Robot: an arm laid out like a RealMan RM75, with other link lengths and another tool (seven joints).
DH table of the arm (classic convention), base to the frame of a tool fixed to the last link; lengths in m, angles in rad. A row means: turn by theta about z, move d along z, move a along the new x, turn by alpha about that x. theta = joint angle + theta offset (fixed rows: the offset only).
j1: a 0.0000  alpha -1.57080  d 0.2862  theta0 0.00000
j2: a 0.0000  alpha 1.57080  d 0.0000  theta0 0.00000
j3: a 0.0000  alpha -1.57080  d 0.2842  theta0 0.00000
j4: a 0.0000  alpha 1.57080  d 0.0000  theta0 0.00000
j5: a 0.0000  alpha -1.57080  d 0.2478  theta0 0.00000
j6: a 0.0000  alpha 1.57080  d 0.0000  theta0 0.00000
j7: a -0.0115  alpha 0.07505  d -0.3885  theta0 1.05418
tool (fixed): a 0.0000  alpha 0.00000  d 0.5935  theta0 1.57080
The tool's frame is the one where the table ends.
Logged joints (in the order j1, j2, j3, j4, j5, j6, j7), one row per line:
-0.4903 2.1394 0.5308 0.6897 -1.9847 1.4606 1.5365
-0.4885 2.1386 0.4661 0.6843 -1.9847 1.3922 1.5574
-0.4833 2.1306 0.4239 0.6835 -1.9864 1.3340 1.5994
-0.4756 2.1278 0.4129 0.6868 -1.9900 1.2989 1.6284
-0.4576 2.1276 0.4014 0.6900 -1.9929 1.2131 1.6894
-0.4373 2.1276 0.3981 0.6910 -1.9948 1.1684 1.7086
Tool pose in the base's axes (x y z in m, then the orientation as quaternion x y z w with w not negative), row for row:
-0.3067 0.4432 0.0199 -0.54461 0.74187 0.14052 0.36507
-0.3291 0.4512 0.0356 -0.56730 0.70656 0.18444 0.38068
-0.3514 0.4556 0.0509 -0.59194 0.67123 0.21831 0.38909
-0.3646 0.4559 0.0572 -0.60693 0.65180 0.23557 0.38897
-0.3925 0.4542 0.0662 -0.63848 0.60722 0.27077 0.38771
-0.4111 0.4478 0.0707 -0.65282 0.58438 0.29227 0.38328
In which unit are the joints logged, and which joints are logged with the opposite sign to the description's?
The joints are logged in radians. Opposite sign: j2, j5, j7.
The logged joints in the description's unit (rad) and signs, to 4 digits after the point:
-0.4903 -2.1394 0.5308 0.6897 1.9847 1.4606 -1.5365
-0.4885 -2.1386 0.4661 0.6843 1.9847 1.3922 -1.5574
-0.4833 -2.1306 0.4239 0.6835 1.9864 1.3340 -1.5994
-0.4756 -2.1278 0.4129 0.6868 1.9900 1.2989 -1.6284
-0.4576 -2.1276 0.4014 0.6900 1.9929 1.2131 -1.6894
-0.4373 -2.1276 0.3981 0.6910 1.9948 1.1684 -1.7086

